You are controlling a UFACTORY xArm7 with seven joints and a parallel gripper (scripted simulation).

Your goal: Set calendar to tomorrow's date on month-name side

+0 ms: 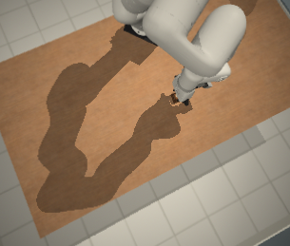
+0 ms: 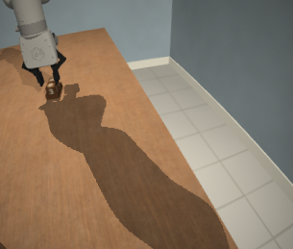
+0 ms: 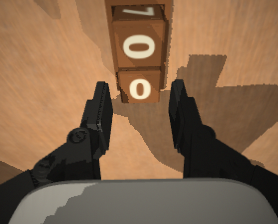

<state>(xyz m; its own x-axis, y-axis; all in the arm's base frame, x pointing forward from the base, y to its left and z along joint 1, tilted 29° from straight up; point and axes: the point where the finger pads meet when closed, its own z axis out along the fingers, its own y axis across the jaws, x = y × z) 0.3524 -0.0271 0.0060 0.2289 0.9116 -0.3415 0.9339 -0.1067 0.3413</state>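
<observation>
My hand is 4 cm above the brown wooden cube. Also, from my hand: brown wooden tray (2 cm to the left, 6 cm below).
</observation>
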